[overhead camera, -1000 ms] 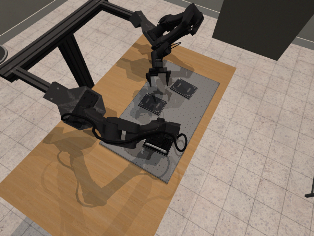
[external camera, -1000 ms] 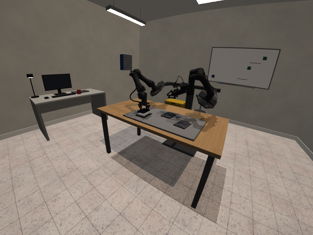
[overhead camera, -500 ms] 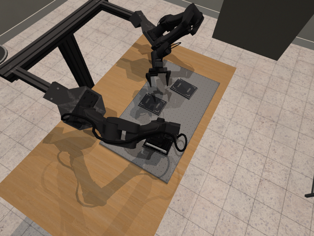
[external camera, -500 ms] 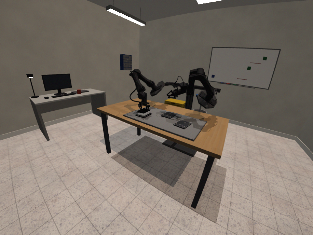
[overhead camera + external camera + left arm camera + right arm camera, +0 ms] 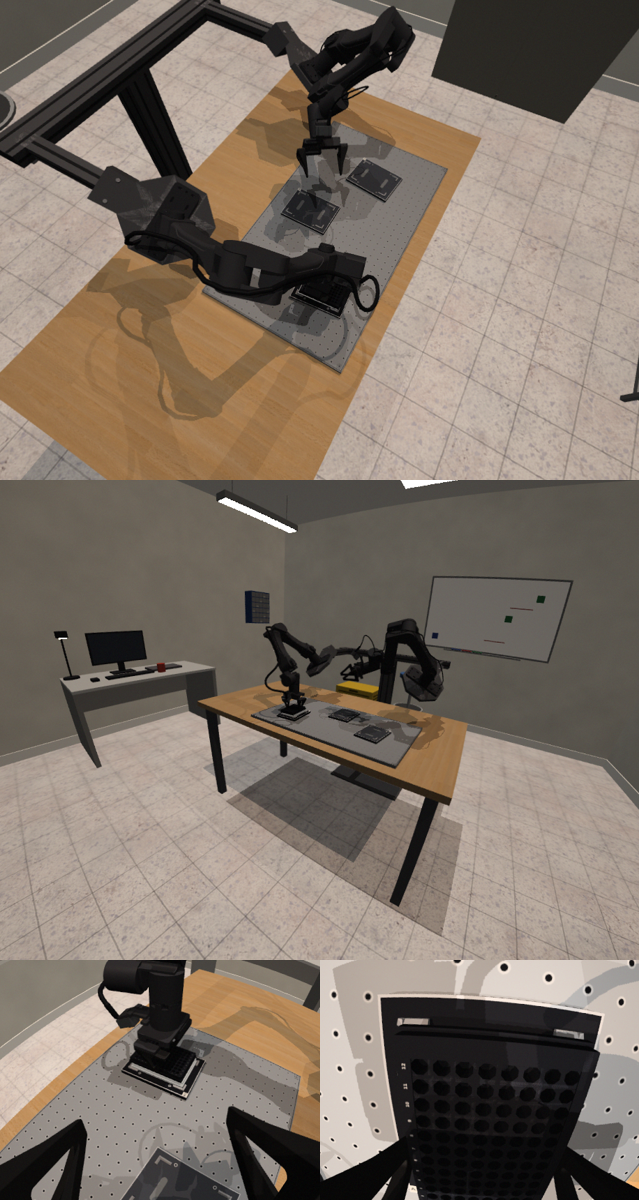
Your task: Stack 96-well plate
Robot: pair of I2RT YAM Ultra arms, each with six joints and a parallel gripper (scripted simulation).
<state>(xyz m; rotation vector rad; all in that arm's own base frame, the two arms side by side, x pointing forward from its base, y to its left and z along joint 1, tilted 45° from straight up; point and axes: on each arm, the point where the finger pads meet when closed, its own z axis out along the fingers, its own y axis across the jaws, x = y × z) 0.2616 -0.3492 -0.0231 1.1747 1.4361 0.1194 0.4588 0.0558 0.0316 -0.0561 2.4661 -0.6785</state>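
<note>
Now: right hand right at the black 96-well plate. The rest, counted from my right hand: white 96-well plate (20 mm below).
</note>
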